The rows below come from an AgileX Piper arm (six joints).
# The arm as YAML. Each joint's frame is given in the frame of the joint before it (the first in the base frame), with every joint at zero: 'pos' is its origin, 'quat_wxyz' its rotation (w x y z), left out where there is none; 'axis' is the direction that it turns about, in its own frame. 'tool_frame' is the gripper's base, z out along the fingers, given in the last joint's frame.
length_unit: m
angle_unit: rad
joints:
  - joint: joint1
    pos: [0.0, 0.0, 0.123]
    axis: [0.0, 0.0, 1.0]
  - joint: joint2
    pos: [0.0, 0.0, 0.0]
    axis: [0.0, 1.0, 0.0]
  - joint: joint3
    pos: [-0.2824, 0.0, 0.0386]
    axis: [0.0, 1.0, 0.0]
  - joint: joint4
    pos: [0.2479, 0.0, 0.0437]
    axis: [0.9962, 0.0, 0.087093]
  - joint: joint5
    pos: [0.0, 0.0, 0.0]
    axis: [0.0, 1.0, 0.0]
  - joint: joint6
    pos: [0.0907, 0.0, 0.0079]
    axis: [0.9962, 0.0, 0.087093]
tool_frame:
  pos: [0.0, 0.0, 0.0]
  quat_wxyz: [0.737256, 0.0, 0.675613, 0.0]
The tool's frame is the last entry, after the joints.
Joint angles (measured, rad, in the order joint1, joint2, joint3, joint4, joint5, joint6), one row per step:
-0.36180, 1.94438, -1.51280, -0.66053, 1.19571, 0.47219
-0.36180, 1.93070, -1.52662, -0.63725, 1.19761, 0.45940
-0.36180, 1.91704, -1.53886, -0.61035, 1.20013, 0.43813
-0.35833, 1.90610, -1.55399, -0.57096, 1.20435, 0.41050
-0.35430, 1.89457, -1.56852, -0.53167, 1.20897, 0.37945
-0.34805, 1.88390, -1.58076, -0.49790, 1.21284, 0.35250
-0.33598, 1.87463, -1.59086, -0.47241, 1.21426, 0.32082
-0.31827, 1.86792, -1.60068, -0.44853, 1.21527, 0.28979
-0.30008, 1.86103, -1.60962, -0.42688, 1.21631, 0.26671
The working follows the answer.
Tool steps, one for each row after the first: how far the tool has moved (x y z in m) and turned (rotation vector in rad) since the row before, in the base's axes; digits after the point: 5 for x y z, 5 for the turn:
0.00031, 0.00152, 0.00774, 0.01234, -0.02476, 0.00185
-0.00002, 0.00193, 0.00721, 0.01685, -0.01951, 0.00821
0.00120, 0.00388, 0.00639, 0.02849, -0.01950, 0.01372
0.00105, 0.00424, 0.00657, 0.02841, -0.01796, 0.01859
0.00120, 0.00475, 0.00597, 0.02400, -0.01638, 0.02031
0.00211, 0.00624, 0.00527, 0.01679, -0.01051, 0.03417
0.00320, 0.00808, 0.00432, 0.01582, -0.00822, 0.04042
0.00291, 0.00821, 0.00429, 0.01418, -0.01053, 0.03473

Tool pose at each row, in the base's axes (x y z in m, rotation vector in rad; rounded; the steps above come from the unrounded poses):
0.34751, -0.18710, 0.23360, 0.85857, 2.80652, -0.93118
0.34781, -0.18557, 0.24134, 0.86278, 2.79461, -0.89760
0.34779, -0.18364, 0.24854, 0.85700, 2.79103, -0.86097
0.34899, -0.17976, 0.25493, 0.84469, 2.79559, -0.80832
0.35004, -0.17552, 0.26150, 0.82483, 2.80140, -0.75620
0.35124, -0.17077, 0.26747, 0.80142, 2.80532, -0.71087
0.35335, -0.16452, 0.27274, 0.75581, 2.81211, -0.67670
0.35656, -0.15645, 0.27707, 0.70072, 2.82038, -0.64413
0.35947, -0.14824, 0.28135, 0.65402, 2.82355, -0.61351

